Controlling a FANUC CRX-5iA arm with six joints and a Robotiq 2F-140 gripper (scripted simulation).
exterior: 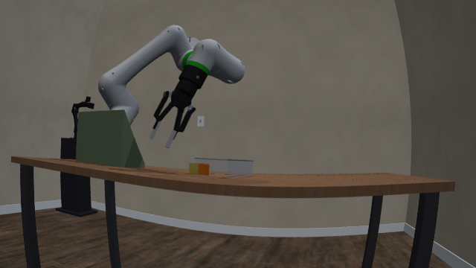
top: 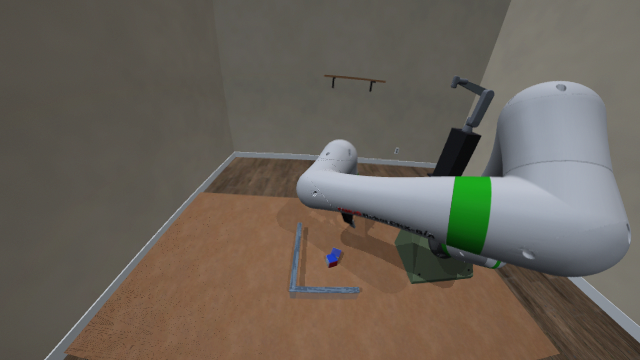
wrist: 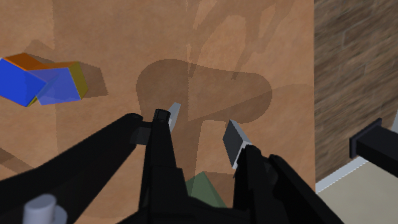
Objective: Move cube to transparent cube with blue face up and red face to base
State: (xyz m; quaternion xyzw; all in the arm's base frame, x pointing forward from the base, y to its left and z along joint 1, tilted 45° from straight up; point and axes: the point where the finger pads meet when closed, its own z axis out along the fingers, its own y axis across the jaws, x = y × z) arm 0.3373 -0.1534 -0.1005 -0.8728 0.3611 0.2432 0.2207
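The transparent cube is 110 mm to the left of my hand, 110 mm below it and 110 mm ahead of it.
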